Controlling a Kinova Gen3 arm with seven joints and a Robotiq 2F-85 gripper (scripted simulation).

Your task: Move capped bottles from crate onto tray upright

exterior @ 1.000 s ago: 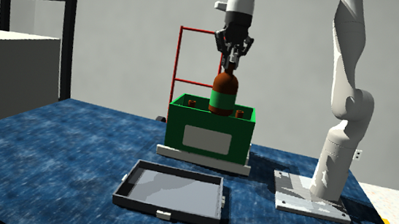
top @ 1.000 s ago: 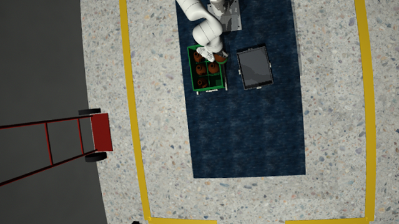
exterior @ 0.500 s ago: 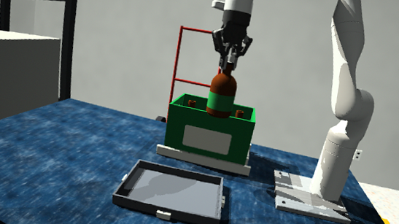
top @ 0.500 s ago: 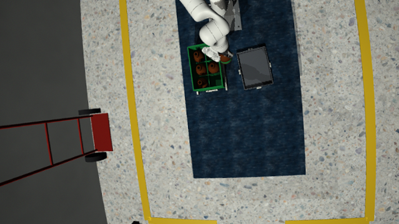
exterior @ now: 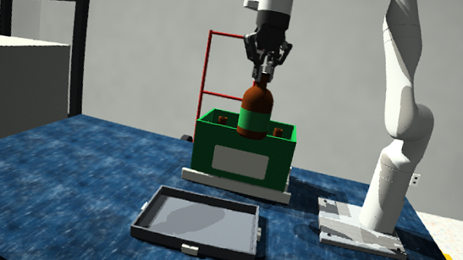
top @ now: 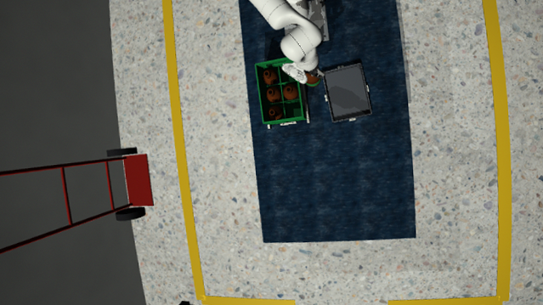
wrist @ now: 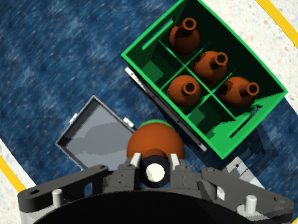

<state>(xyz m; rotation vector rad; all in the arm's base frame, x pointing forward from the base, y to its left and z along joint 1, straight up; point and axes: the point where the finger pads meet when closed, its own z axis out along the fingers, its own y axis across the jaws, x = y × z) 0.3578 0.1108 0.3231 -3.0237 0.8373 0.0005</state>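
Right now my hand is 70 mm above the bottle. From my hand the other things lie so: grey tray 20 mm ahead, 160 mm to the left, 320 mm below; then green crate 60 mm ahead, 140 mm to the right, 250 mm below.
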